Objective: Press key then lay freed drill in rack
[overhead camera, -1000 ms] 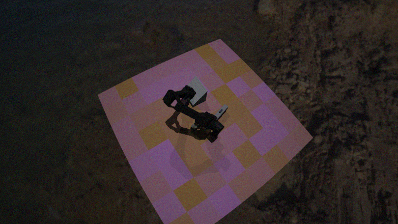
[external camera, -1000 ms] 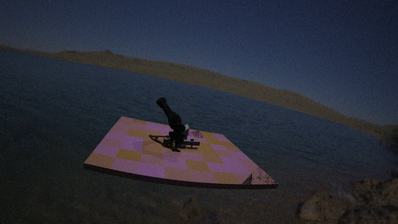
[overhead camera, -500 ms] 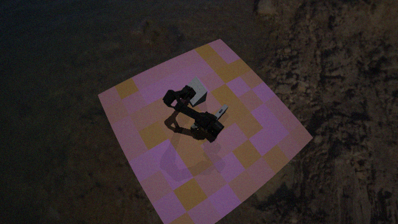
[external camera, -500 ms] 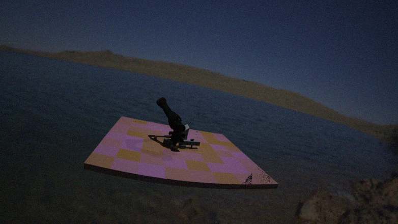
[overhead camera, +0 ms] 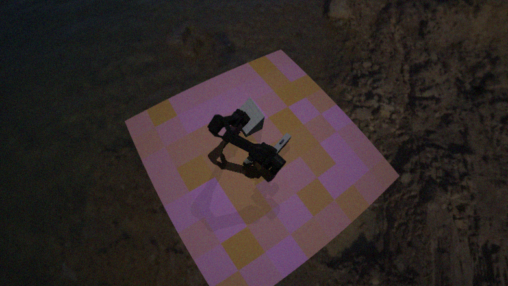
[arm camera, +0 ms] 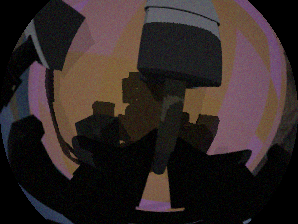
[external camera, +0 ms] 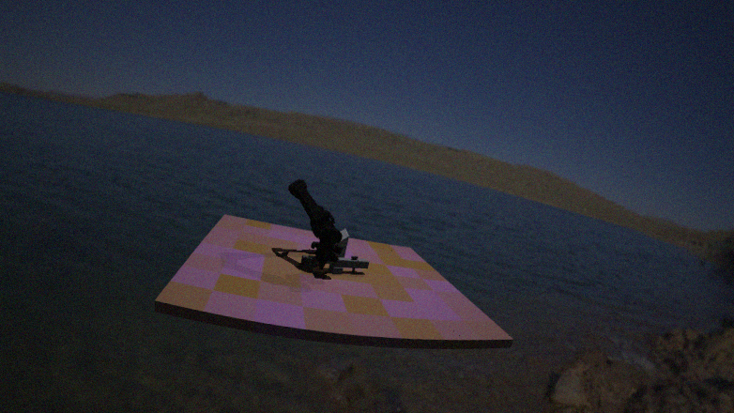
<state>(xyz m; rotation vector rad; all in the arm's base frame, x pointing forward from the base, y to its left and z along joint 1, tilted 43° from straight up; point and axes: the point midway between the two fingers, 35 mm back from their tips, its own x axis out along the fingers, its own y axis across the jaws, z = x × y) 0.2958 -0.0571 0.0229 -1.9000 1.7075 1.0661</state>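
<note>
The drill is 4 cm to the left of my gripper tip, 4 cm above it and 1 cm behind it. Round my gripper tip: light grey housing 13 cm to the left, 4 cm behind, 3 cm above; then grey-green block 6 cm behind, 5 cm to the right, 1 cm above.
</note>
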